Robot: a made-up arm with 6 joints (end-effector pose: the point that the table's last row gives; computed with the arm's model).
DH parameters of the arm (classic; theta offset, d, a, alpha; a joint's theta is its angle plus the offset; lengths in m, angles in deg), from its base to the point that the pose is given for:
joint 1: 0 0.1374 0 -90
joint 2: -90 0 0.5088 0
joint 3: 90 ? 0 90
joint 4: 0 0.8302 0 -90
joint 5: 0 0 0 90
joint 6: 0 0.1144 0 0
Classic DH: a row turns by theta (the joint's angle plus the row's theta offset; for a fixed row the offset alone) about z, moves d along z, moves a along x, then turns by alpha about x.
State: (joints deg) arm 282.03 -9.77 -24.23 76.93 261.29 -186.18
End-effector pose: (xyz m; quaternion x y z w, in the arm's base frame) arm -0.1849 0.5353 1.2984 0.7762 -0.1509 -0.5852 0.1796
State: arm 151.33 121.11 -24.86 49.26 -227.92 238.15
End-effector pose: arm -1.0846 0.4731 -0.2626 0.4768 0.6906 -0.2888 0.4608
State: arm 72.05 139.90 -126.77 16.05 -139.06 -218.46
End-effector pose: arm 0.1123 0.4120 0.4889 0.3913 0.8020 -0.4212 0.1622
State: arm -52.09 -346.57 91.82 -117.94 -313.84 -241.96
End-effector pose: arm 0.5927 -0.8132 0.4304 0.4613 0.4639 -0.5561 0.5125
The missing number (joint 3, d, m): 0.0409
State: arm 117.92 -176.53 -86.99 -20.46 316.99 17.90
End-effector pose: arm -0.4749 0.7505 -0.4010 -0.4463 0.1569 0.7913 0.3875
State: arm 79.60 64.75 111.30 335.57 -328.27 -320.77
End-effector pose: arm 0.0690 0.4646 -0.5746 0.5164 -0.8210 0.2350 0.0636
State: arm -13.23 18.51 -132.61 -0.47 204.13 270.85
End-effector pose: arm -0.4597 0.1505 0.2808 -0.4339 0.5586 -0.5484 0.4460
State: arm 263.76 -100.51 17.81 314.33 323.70 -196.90
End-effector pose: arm 0.2433 1.4031 0.1149 -0.7088 0.3892 -0.0400 0.5869
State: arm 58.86 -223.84 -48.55 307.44 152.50 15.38
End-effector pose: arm 0.5603 0.9254 -0.2313 0.0668 -0.8089 0.5689 0.1326
